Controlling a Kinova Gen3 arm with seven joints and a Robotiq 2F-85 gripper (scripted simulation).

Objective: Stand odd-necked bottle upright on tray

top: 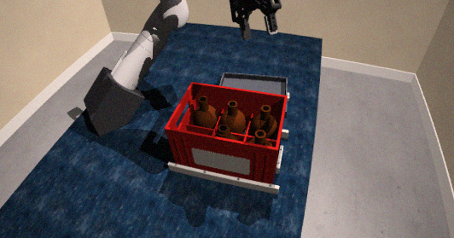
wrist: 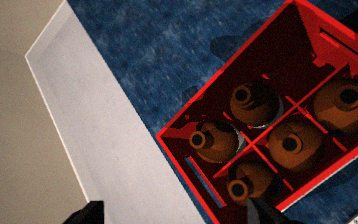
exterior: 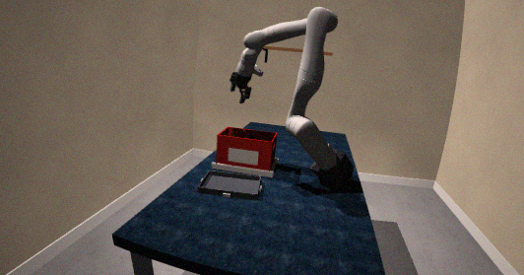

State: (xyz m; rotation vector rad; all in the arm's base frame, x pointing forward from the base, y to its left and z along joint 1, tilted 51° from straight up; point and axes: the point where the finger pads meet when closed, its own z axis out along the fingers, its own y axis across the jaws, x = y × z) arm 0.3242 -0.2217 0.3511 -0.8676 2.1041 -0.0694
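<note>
Now: the crate 280 mm below my hand, 70 mm to the right of it and 40 mm behind it. The rest, counted from my hand: grey tray (360 mm below, 190 mm to the left, 120 mm behind).
</note>
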